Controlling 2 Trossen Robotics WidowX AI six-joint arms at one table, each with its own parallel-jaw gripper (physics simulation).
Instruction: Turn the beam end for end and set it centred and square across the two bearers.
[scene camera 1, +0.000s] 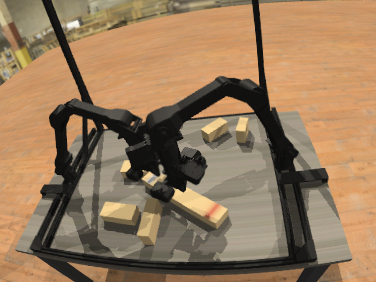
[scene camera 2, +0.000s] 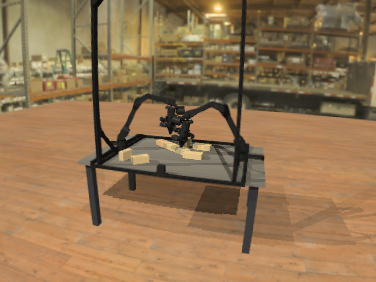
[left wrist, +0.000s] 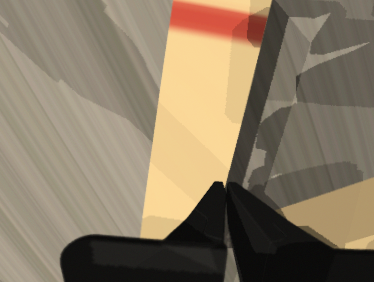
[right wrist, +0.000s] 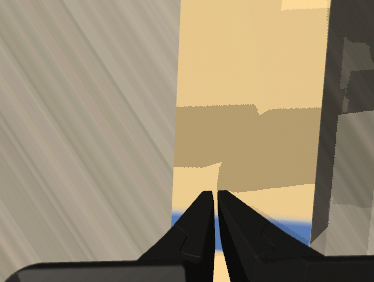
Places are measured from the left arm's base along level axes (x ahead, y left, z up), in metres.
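Pixels of known places: left gripper, fingertip midpoint: (scene camera 1: 183, 191) (scene camera 2: 170, 134) (left wrist: 223, 190); right gripper, fingertip midpoint: (scene camera 1: 158, 176) (scene camera 2: 180, 147) (right wrist: 214, 200); left arm's base at its link origin: (scene camera 1: 284, 163) (scene camera 2: 121, 146); right arm's base at its link origin: (scene camera 1: 71, 177) (scene camera 2: 242, 158).
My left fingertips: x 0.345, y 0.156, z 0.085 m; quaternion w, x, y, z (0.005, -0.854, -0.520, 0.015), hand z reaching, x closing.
Observation:
Ahead of a thing's pixels: the offset from my left fingertips to its top centre.
The pale wooden beam @[0.030 m ahead, 0.043 m right, 0.066 m down] (scene camera 1: 192, 204) (left wrist: 200, 100) (right wrist: 250, 60) lies slantwise in scene camera 1, its red band toward the lower right and its blue band toward the upper left. Which blocks are the two bearers is unclear; a long block @[0.120 m ahead, 0.067 m left, 0.041 m down] (scene camera 1: 149, 225) (left wrist: 345, 212) lies close by the beam's lower-left side. My left gripper (scene camera 1: 182, 188) (scene camera 2: 171, 131) (left wrist: 223, 190) is shut and empty, its tips over the beam's edge. My right gripper (scene camera 1: 158, 173) (scene camera 2: 182, 146) (right wrist: 214, 200) is shut and empty over the beam near the blue band. The arms partly hide the beam.
A block @[0.251 m ahead, 0.029 m left, 0.066 m down] (scene camera 1: 119, 212) lies at the left of the long block in scene camera 1. Another block @[0.228 m ahead, 0.191 m right, 0.066 m down] (scene camera 1: 125, 169) shows partly behind the right gripper. Two blocks @[0.083 m back, 0.394 m right, 0.057 m down] (scene camera 1: 215, 130) @[0.204 m back, 0.364 m right, 0.041 m down] (scene camera 1: 242, 130) stand at the back. A dark frame (scene camera 1: 170, 264) edges the table, and both arms crowd together over its middle.

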